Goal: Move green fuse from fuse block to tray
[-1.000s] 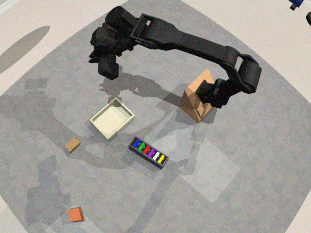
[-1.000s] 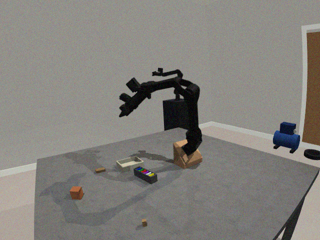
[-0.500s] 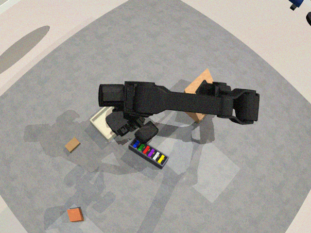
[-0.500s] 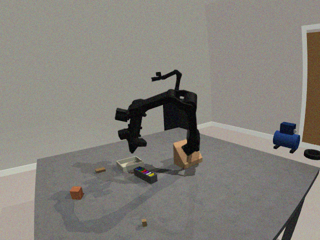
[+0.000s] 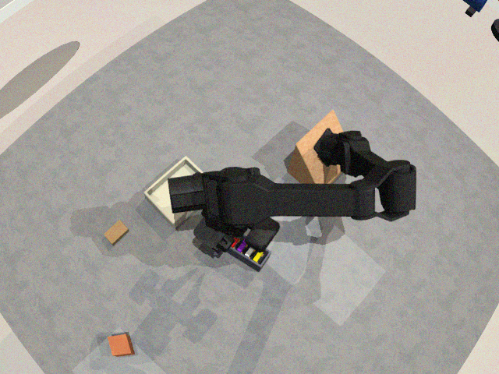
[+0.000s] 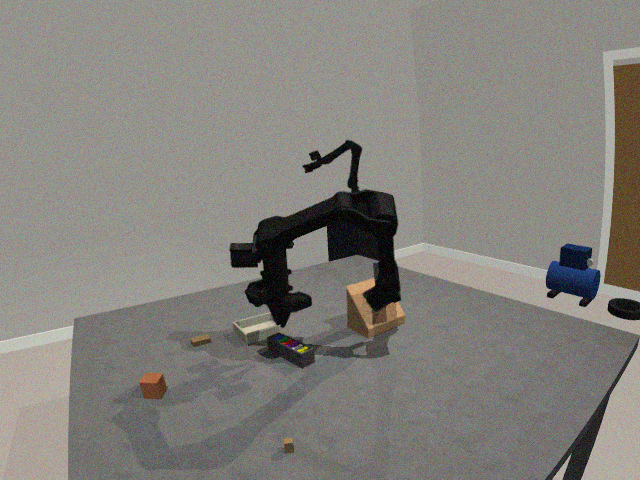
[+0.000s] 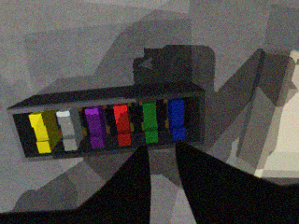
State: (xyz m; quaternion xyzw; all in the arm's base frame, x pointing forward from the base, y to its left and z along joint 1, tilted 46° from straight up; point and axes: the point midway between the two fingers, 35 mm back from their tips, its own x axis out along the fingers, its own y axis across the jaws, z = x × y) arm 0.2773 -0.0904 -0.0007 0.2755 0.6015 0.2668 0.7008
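The green fuse lies 50 mm below my gripper tip. From my gripper tip the other things lie so: red fuse 50 mm below, 20 mm to the left; then blue fuse 50 mm below, 20 mm to the right; then flat tan block 200 mm to the right, 150 mm ahead, 70 mm below.
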